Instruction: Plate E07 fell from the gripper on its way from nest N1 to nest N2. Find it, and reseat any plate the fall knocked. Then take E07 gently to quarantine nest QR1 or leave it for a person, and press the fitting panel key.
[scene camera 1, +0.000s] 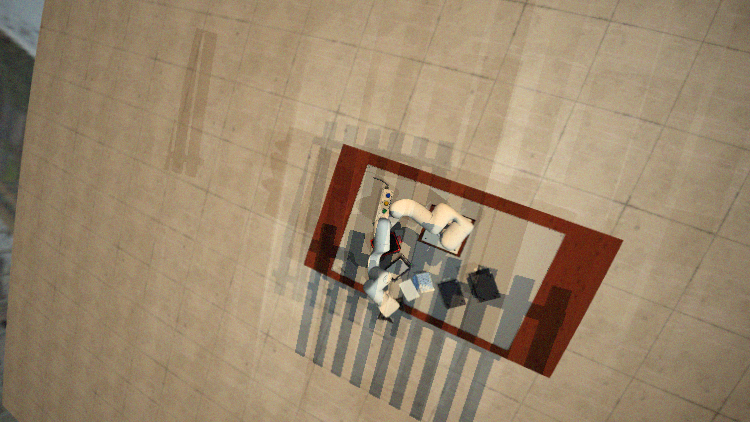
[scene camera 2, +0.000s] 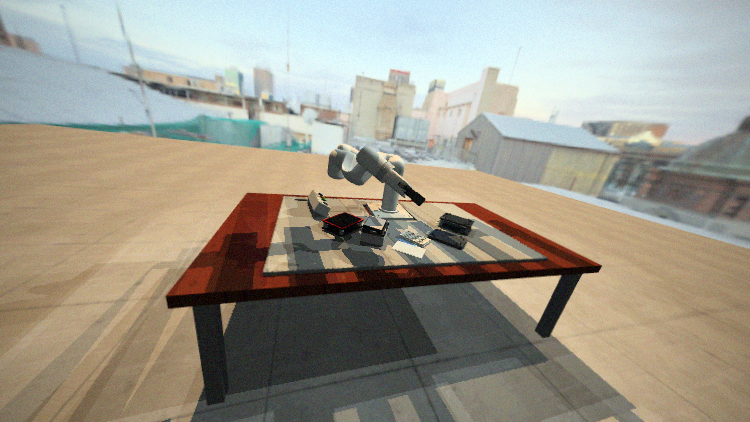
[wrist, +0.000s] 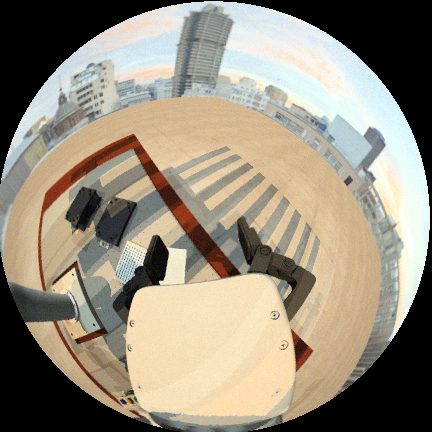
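Where they show: gripper, fingertip midpoint: (scene camera 1: 398, 316) (scene camera 2: 422, 203) (wrist: 198, 236); arm's base at its link origin: (scene camera 2: 388, 209) (wrist: 68, 306).
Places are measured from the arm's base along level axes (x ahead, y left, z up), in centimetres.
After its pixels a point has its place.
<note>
My gripper (scene camera 1: 385, 318) {z 22.1, x 53.2, y 0.5 cm} (scene camera 2: 418, 196) {z 22.1, x 53.2, y 0.5 cm} (wrist: 198, 236) {z 22.1, x 53.2, y 0.5 cm} is open and empty, high above the table's front edge. A pale plate with a blue well pattern (scene camera 1: 423, 281) {z -0.2, x 35.8, y 5.9 cm} (scene camera 2: 415, 238) {z -0.1, x 37.1, y 6.9 cm} (wrist: 128, 262) {z -0.2, x 35.4, y 7.7 cm} lies on the mat, beside a flat white piece (scene camera 1: 409, 289) {z -0.6, x 45.7, y 1.6 cm} (scene camera 2: 409, 248) {z -0.6, x 46.0, y 1.9 cm} (wrist: 176, 266) {z -0.6, x 48.6, y 1.6 cm}. No label is readable, so I cannot tell which is E07. A red-edged black nest (scene camera 1: 394, 243) {z 2.6, x 24.4, y -22.2 cm} (scene camera 2: 343, 220) {z 2.6, x 29.5, y -26.7 cm} is partly behind the arm in scene camera 1. A dark open-framed nest (scene camera 1: 402, 264) {z 5.9, x 32.1, y -11.3 cm} (scene camera 2: 375, 226) {z 5.9, x 40.7, y -13.1 cm} stands beside it, with a light sloping surface. The key panel (scene camera 1: 384, 203) {z 5.7, x 5.7, y -40.4 cm} (scene camera 2: 317, 203) {z 5.7, x 18.1, y -40.4 cm} has blue, yellow and green keys.
Two black block-shaped units stand on the other side of the plate: a lower one (scene camera 1: 451, 293) {z 0.0, x 32.4, y 23.9 cm} (scene camera 2: 447, 238) {z 0.0, x 34.4, y 23.7 cm} (wrist: 116, 220) {z 0.0, x 34.3, y 22.7 cm} and a taller one (scene camera 1: 484, 284) {z 3.9, x 15.7, y 34.6 cm} (scene camera 2: 456, 221) {z 3.9, x 20.4, y 33.8 cm} (wrist: 84, 208) {z 3.5, x 21.0, y 31.6 cm}. The arm's base plate (scene camera 2: 394, 213) {z 0.1, x 6.6, y 2.5 cm} is behind them. The grey mat lies on a red-brown table (scene camera 1: 587, 262) {z -2.7, x -25.1, y 75.1 cm} (scene camera 2: 209, 272) {z -2.7, x 65.9, y -65.1 cm}.
</note>
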